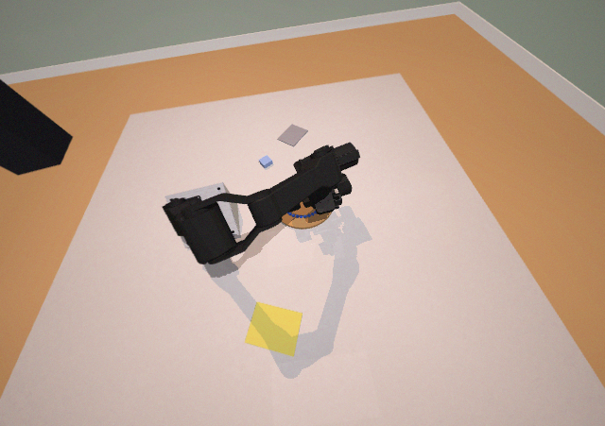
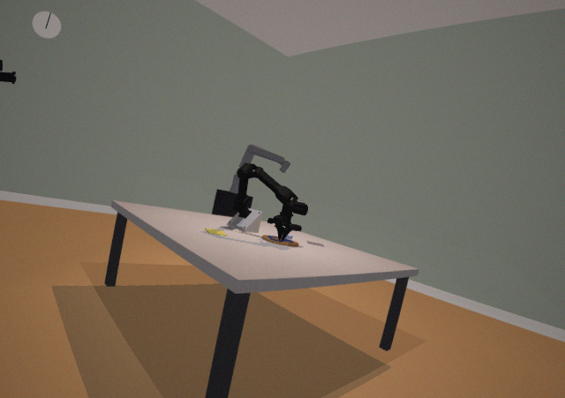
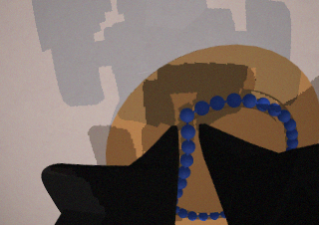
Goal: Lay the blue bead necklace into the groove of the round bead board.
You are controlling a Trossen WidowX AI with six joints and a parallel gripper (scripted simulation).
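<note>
My gripper tip is 3 cm past the round bead board, 4 cm to the right of it and 1 cm above it. Round my gripper tip: yellow square patch (20 cm behind, 28 cm to the right, 1 cm below); flat grey tile (1 cm ahead, 35 cm to the left, 1 cm below); light blue cube (12 cm behind, 24 cm to the left, 1 cm below).
</note>
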